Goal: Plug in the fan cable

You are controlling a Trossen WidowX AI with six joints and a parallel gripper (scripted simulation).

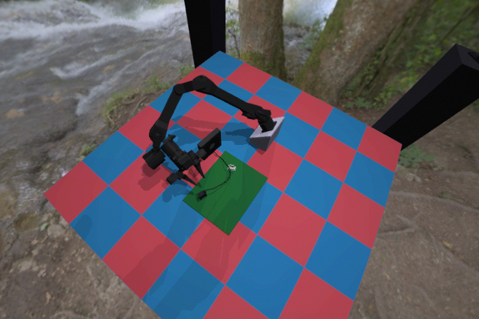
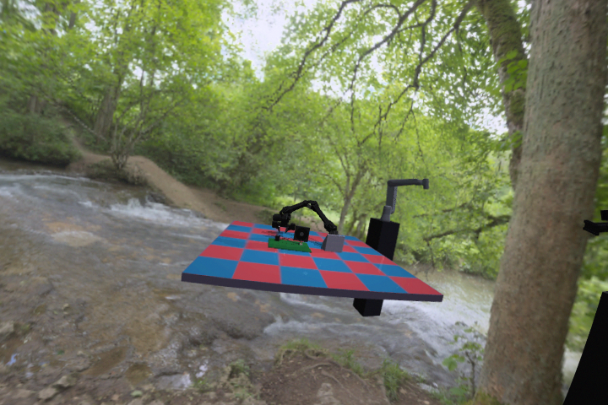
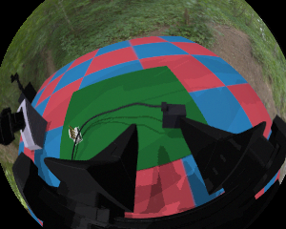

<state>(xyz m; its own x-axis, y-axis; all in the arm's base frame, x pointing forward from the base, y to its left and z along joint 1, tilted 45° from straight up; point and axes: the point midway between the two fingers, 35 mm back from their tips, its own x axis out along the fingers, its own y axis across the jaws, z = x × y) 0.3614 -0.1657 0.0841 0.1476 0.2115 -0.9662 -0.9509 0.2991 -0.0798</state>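
Now: gripper tip 40 mm short of the black plug, 40 mm above it and 20 mm to the right of it. The rest, counted from my gripper tip: black fan 180 mm behind, 50 mm to the right, 10 mm below; green board 100 mm to the left, 80 mm below, 40 mm behind; four-pin header 140 mm behind, 70 mm to the left, 70 mm below.
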